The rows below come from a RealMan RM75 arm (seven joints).
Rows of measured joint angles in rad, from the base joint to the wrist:
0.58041 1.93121 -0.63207 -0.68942 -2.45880 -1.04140 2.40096
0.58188 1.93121 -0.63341 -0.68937 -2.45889 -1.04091 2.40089
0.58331 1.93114 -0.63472 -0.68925 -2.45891 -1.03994 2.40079
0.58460 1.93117 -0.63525 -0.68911 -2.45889 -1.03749 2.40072
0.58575 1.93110 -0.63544 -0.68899 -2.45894 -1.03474 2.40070
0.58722 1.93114 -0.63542 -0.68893 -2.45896 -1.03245 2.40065
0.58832 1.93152 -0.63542 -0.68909 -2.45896 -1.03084 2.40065
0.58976 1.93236 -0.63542 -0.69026 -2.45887 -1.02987 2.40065
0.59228 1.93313 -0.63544 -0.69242 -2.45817 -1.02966 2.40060
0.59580 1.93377 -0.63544 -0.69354 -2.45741 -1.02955 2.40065
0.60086 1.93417 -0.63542 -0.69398 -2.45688 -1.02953 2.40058
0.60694 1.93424 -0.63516 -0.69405 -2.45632 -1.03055 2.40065
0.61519 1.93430 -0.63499 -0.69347 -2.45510 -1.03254 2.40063
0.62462 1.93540 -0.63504 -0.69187 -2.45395 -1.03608 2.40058
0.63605 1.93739 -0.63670 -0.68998 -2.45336 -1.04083 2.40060
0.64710 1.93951 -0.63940 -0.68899 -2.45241 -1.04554 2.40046
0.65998 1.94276 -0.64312 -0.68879 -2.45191 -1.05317 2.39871
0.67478 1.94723 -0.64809 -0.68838 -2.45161 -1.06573 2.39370
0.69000 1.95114 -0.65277 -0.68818 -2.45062 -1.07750 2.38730
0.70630 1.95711 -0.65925 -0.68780 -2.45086 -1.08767 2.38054
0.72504 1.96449 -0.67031 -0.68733 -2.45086 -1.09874 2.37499
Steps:
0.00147 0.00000 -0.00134 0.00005 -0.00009 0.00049 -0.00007
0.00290 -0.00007 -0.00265 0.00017 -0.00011 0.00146 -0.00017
0.00419 -0.00004 -0.00318 0.00031 -0.00009 0.00391 -0.00024
0.00534 -0.00011 -0.00337 0.00043 -0.00014 0.00666 -0.00026
0.00681 -0.00007 -0.00335 0.00049 -0.00016 0.00895 -0.00031
0.00791 0.00031 -0.00335 0.00033 -0.00016 0.01056 -0.00031
0.00935 0.00115 -0.00335 -0.00084 -0.00007 0.01153 -0.00031
0.01187 0.00192 -0.00337 -0.00300 0.00063 0.01174 -0.00036
0.01539 0.00256 -0.00337 -0.00412 0.00139 0.01185 -0.00031
0.02045 0.00296 -0.00335 -0.00456 0.00192 0.01187 -0.00038
0.02653 0.00303 -0.00309 -0.00463 0.00248 0.01085 -0.00031
0.03478 0.00309 -0.00292 -0.00405 0.00370 0.00886 -0.00033
0.04421 0.00419 -0.00297 -0.00245 0.00485 0.00532 -0.00038
0.05564 0.00618 -0.00463 -0.00056 0.00544 0.00057 -0.00036
0.06669 0.00830 -0.00733 0.00043 0.00639 -0.00414 -0.00050
0.07957 0.01155 -0.01105 0.00063 0.00689 -0.01177 -0.00225
0.09437 0.01602 -0.01602 0.00104 0.00719 -0.02433 -0.00726
0.10959 0.01993 -0.02070 0.00124 0.00818 -0.03610 -0.01366
0.12589 0.02590 -0.02718 0.00162 0.00794 -0.04627 -0.02042
0.14463 0.03328 -0.03824 0.00209 0.00794 -0.05734 -0.02597

